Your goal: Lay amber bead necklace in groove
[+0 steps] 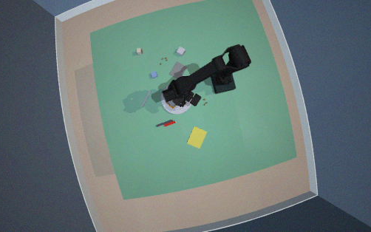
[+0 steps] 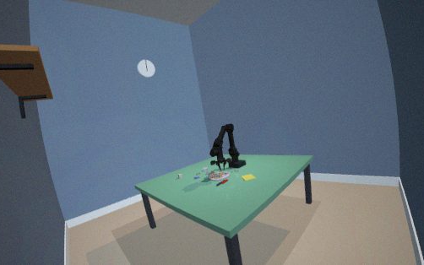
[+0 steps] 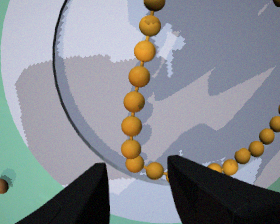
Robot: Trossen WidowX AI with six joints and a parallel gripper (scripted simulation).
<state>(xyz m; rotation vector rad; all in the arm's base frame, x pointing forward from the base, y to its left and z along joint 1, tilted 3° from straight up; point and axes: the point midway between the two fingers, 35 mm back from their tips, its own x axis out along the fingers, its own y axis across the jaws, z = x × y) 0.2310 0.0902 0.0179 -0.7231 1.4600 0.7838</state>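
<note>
Now: gripper tip 5 cm short of the round grey bead board, 1 cm to the right of it and 3 cm above it. From my gripper tip the other things lie so: blue block 20 cm ahead, 15 cm to the right, 3 cm below; then red-handled tool 12 cm ahead, 17 cm to the left, 4 cm below; then grey plate 4 cm ahead, 18 cm to the right, 4 cm below.
</note>
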